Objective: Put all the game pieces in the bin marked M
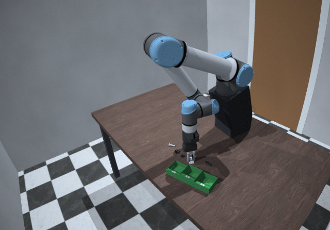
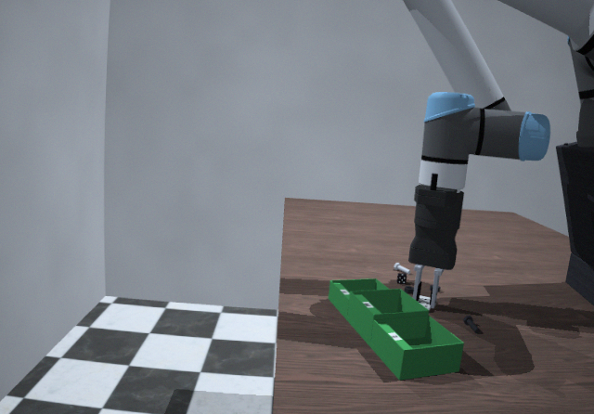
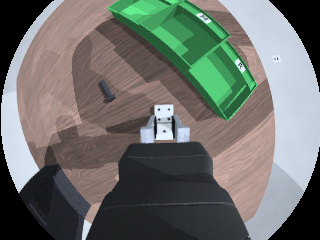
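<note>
Right now my hand is 1 cm above the white domino. Also, from my hand: black die (11 cm to the right, 1 cm below, 1 cm behind); green bin (10 cm ahead, 8 cm to the left); black bolt (9 cm to the left, 4 cm behind, 1 cm below).
</note>
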